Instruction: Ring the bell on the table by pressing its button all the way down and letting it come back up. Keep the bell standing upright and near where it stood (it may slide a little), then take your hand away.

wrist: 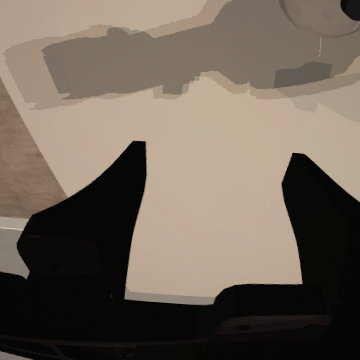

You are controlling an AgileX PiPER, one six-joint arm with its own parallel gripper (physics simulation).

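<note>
The bell [320, 19] shows in part at the top right corner of the wrist view, as a round, pale metallic dome with a dark button [352, 7] at its middle, cut off by the view's edge. My gripper [217, 163] is open, with its two black fingers wide apart and no thing between them. The bell lies beyond the fingertips and to the right, apart from them. The far side of the bell is out of view.
The pale table top [210, 200] lies under the fingers, with the arm's shadow across its upper part. Its slanting left edge borders a brown floor [22, 155]. A grey strip [10, 247] shows at the lower left.
</note>
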